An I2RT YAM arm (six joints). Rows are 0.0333 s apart.
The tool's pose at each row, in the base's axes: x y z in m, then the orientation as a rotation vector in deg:
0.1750, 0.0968, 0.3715, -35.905, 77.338, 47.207
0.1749, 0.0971, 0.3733, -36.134, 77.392, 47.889
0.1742, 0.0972, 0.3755, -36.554, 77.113, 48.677
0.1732, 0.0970, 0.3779, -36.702, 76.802, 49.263
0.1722, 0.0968, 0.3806, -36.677, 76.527, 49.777
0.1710, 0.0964, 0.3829, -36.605, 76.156, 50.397
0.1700, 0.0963, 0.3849, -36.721, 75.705, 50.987
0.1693, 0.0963, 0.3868, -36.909, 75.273, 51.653
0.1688, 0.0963, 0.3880, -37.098, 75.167, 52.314
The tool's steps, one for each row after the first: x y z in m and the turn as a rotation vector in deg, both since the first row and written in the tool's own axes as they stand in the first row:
-0.0017, 0.0004, 0.0004, -0.546, 0.091, 0.383
-0.0039, 0.0012, 0.0004, -1.344, -0.022, 0.617
-0.0063, 0.0020, 0.0000, -1.853, -0.263, 0.825
-0.0091, 0.0029, -0.0004, -2.203, -0.545, 1.077
-0.0114, 0.0038, -0.0011, -2.606, -0.935, 1.386
-0.0134, 0.0047, -0.0015, -3.129, -1.305, 1.557
-0.0153, 0.0054, -0.0017, -3.740, -1.629, 1.758
-0.0165, 0.0059, -0.0018, -4.281, -1.677, 2.084

